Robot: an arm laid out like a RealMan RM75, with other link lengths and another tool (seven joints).
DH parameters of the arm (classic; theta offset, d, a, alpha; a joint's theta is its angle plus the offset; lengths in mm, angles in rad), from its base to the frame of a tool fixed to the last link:
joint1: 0 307.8 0 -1.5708
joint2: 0 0 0 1.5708
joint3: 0 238.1 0 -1.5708
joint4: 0 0 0 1.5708
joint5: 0 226.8 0 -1.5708
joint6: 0 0 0 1.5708
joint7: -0.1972 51.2 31 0.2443
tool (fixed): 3.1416 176.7 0 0
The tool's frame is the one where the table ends.
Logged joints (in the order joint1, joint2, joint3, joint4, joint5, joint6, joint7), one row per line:
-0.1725, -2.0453, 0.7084, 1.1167, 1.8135, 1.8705, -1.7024
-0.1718, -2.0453, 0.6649, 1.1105, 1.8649, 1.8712, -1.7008
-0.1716, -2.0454, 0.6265, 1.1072, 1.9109, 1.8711, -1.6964
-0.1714, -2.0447, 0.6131, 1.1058, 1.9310, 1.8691, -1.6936
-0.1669, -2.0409, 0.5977, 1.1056, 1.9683, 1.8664, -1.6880
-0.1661, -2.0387, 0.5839, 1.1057, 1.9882, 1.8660, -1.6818
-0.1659, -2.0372, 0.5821, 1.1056, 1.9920, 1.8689, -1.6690
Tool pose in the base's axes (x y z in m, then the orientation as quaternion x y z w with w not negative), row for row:
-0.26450, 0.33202, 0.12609, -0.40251, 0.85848, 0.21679, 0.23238
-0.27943, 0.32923, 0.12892, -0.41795, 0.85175, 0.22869, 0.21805
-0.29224, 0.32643, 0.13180, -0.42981, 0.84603, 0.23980, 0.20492
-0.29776, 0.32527, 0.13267, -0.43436, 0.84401, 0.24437, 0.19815
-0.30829, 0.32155, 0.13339, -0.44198, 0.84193, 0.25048, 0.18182
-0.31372, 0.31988, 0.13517, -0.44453, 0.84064, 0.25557, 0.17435
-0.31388, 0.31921, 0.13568, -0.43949, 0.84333, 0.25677, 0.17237
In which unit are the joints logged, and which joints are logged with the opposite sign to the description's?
The joints are logged in radians. Opposite sign: none.
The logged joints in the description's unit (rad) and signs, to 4 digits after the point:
-0.1725, -2.0453, 0.7084, 1.1167, 1.8135, 1.8705, -1.7024
-0.1718, -2.0453, 0.6649, 1.1105, 1.8649, 1.8712, -1.7008
-0.1716, -2.0454, 0.6265, 1.1072, 1.9109, 1.8711, -1.6964
-0.1714, -2.0447, 0.6131, 1.1058, 1.9310, 1.8691, -1.6936
-0.1669, -2.0409, 0.5977, 1.1056, 1.9683, 1.8664, -1.6880
-0.1661, -2.0387, 0.5839, 1.1057, 1.9882, 1.8660, -1.6818
-0.1659, -2.0372, 0.5821, 1.1056, 1.9920, 1.8689, -1.6690

